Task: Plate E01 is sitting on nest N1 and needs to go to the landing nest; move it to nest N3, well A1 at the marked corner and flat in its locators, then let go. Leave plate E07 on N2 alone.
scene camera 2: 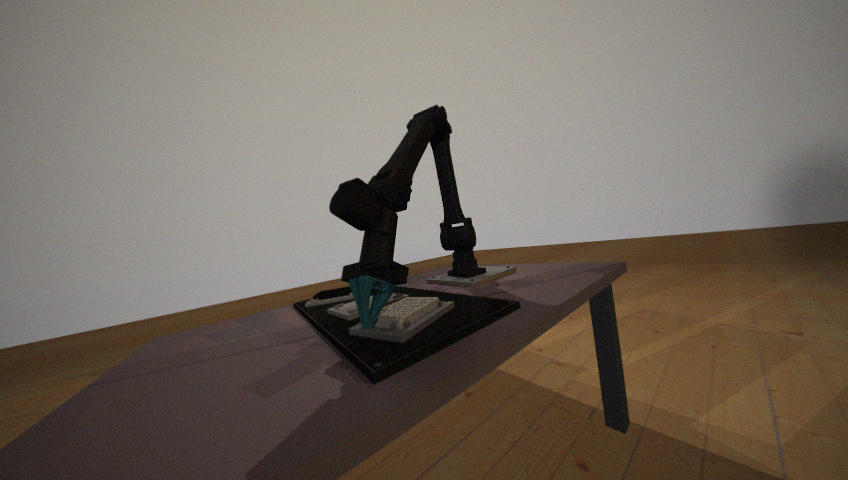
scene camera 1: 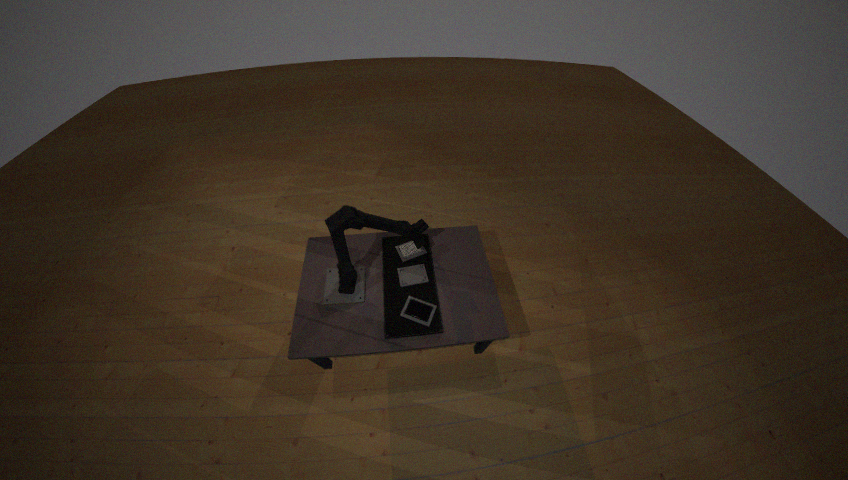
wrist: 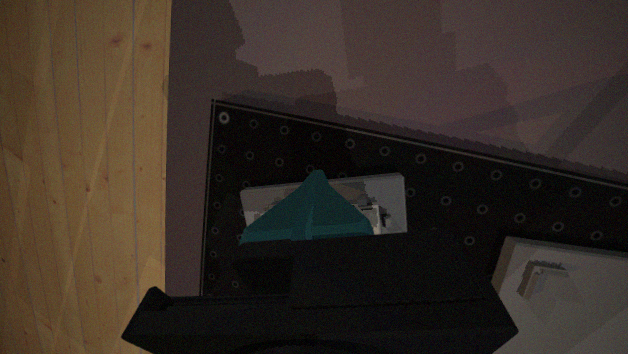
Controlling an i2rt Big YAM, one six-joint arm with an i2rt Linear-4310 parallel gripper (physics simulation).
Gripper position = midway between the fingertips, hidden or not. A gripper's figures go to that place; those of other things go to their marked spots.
Labels:
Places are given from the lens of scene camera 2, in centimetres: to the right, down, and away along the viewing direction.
my gripper (scene camera 2: 366,328): -9, 14, 37
grey nest plate with pegs (scene camera 2: 394,335): -4, 14, 34

